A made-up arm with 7 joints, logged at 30 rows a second.
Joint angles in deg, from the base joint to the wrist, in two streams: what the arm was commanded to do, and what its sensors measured. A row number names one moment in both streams.
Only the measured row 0 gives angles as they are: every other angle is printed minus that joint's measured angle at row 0.
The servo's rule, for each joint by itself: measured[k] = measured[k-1] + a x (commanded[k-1-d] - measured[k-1]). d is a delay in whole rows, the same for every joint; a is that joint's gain. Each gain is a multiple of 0.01, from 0.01 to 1. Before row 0 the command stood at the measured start. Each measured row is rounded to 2 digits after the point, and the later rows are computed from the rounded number. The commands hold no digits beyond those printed.
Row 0, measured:
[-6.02 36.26 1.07 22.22 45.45 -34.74 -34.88]
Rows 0 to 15, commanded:
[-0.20 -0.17 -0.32 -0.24 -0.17 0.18 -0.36]
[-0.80 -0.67 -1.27 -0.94 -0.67 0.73 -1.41]
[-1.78 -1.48 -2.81 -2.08 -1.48 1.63 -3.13]
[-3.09 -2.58 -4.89 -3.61 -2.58 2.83 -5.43]
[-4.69 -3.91 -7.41 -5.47 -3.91 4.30 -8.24]
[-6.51 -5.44 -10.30 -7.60 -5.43 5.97 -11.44]
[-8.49 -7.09 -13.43 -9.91 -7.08 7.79 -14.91]
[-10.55 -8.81 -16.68 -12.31 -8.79 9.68 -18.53]
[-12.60 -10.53 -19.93 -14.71 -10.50 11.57 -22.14]
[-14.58 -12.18 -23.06 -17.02 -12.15 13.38 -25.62]
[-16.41 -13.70 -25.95 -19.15 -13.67 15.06 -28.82]
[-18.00 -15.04 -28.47 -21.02 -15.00 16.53 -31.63]
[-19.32 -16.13 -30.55 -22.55 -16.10 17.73 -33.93]
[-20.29 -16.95 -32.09 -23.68 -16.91 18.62 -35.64]
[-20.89 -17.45 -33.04 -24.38 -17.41 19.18 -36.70]
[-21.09 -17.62 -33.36 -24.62 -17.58 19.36 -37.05]
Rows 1 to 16, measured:
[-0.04 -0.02 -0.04 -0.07 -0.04 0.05 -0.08]
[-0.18 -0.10 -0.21 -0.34 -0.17 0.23 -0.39]
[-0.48 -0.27 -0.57 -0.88 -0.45 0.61 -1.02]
[-0.98 -0.55 -1.17 -1.73 -0.90 1.21 -2.03]
[-1.68 -0.95 -2.04 -2.89 -1.53 2.04 -3.46]
[-2.60 -1.49 -3.20 -4.35 -2.35 3.10 -5.30]
[-3.72 -2.16 -4.63 -6.07 -3.34 4.37 -7.51]
[-5.02 -2.96 -6.32 -8.00 -4.48 5.80 -10.04]
[-6.46 -3.87 -8.23 -10.08 -5.74 7.36 -12.82]
[-8.00 -4.87 -10.31 -12.23 -7.09 8.99 -15.76]
[-9.60 -5.93 -12.50 -14.38 -8.47 10.63 -18.76]
[-11.20 -7.02 -14.74 -16.44 -9.84 12.22 -21.72]
[-12.74 -8.11 -16.95 -18.33 -11.15 13.71 -24.53]
[-14.17 -9.17 -19.07 -19.99 -12.36 15.04 -27.09]
[-15.45 -10.16 -21.03 -21.35 -13.42 16.16 -29.30]
[-16.52 -11.06 -22.76 -22.36 -14.29 17.02 -31.08]
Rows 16 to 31, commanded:
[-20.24 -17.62 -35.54 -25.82 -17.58 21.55 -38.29]
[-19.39 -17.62 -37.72 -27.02 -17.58 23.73 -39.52]
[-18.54 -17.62 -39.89 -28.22 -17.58 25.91 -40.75]
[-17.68 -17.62 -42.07 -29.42 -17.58 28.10 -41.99]
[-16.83 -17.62 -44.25 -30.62 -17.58 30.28 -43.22]
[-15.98 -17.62 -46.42 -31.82 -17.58 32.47 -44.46]
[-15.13 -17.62 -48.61 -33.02 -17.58 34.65 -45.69]
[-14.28 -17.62 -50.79 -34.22 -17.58 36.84 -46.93]
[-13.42 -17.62 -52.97 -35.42 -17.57 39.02 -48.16]
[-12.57 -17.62 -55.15 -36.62 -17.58 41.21 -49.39]
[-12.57 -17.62 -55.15 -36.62 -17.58 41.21 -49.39]
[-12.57 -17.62 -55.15 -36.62 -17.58 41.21 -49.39]
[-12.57 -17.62 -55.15 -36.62 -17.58 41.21 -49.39]
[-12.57 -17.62 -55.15 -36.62 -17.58 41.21 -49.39]
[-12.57 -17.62 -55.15 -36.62 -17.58 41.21 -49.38]
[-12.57 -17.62 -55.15 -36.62 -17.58 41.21 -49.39]
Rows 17 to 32, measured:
[-17.23 -11.85 -24.55 -23.43 -14.98 18.24 -32.74]
[-17.64 -12.54 -26.39 -24.54 -15.53 19.72 -34.30]
[-17.81 -13.15 -28.28 -25.68 -15.96 21.39 -35.78]
[-17.79 -13.69 -30.21 -26.84 -16.30 23.20 -37.21]
[-17.61 -14.16 -32.18 -28.01 -16.57 25.11 -38.59]
[-17.30 -14.58 -34.17 -29.19 -16.78 27.10 -39.94]
[-16.89 -14.94 -36.19 -30.38 -16.95 29.14 -41.26]
[-16.39 -15.26 -38.23 -31.57 -17.08 31.22 -42.56]
[-15.83 -15.54 -40.29 -32.76 -17.18 33.33 -43.85]
[-15.21 -15.79 -42.37 -33.96 -17.26 35.46 -45.12]
[-14.71 -16.01 -44.16 -34.78 -17.33 37.01 -46.10]
[-14.30 -16.20 -45.70 -35.35 -17.38 38.14 -46.86]
[-13.97 -16.37 -47.02 -35.74 -17.42 38.97 -47.44]
[-13.70 -16.52 -48.16 -36.01 -17.45 39.57 -47.89]
[-13.49 -16.65 -49.14 -36.20 -17.48 40.01 -48.23]
[-13.32 -16.77 -49.98 -36.33 -17.50 40.33 -48.50]

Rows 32 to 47, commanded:
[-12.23 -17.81 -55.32 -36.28 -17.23 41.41 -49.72]
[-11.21 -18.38 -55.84 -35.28 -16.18 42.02 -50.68]
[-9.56 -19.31 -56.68 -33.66 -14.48 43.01 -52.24]
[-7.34 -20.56 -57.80 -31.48 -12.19 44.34 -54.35]
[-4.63 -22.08 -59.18 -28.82 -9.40 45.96 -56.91]
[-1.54 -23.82 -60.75 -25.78 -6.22 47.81 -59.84]
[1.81 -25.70 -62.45 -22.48 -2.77 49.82 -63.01]
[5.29 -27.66 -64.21 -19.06 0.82 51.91 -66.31]
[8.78 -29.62 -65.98 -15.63 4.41 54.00 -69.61]
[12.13 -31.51 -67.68 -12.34 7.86 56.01 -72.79]
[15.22 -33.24 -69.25 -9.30 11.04 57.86 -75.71]
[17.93 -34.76 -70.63 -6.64 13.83 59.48 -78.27]
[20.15 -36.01 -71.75 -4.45 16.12 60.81 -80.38]
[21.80 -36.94 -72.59 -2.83 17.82 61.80 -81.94]
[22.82 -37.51 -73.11 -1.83 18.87 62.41 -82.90]
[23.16 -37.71 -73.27 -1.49 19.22 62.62 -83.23]
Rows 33 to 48, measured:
[-13.11 -16.89 -50.73 -36.31 -17.44 40.62 -48.78]
[-12.75 -17.07 -51.45 -35.99 -17.18 41.00 -49.22]
[-12.14 -17.34 -52.18 -35.27 -16.61 41.54 -49.91]
[-11.23 -17.73 -52.97 -34.10 -15.68 42.30 -50.93]
[-9.98 -18.25 -53.84 -32.46 -14.36 43.29 -52.31]
[-8.38 -18.92 -54.81 -30.39 -12.65 44.51 -54.04]
[-6.44 -19.73 -55.88 -27.94 -10.58 45.94 -56.10]
[-4.21 -20.68 -57.05 -25.19 -8.19 47.55 -58.45]
[-1.74 -21.75 -58.30 -22.23 -5.54 49.29 -61.02]
[0.90 -22.92 -59.61 -19.16 -2.73 51.10 -63.73]
[3.62 -24.16 -60.96 -16.10 0.16 52.93 -66.49]
[6.34 -25.43 -62.31 -13.17 3.03 54.70 -69.20]
[8.96 -26.70 -63.63 -10.47 5.78 56.35 -71.77]
[11.40 -27.93 -64.88 -8.10 8.31 57.82 -74.11]
[13.57 -29.08 -66.03 -6.16 10.53 59.06 -76.13]
[15.39 -30.12 -67.04 -4.71 12.35 60.02 -77.76]

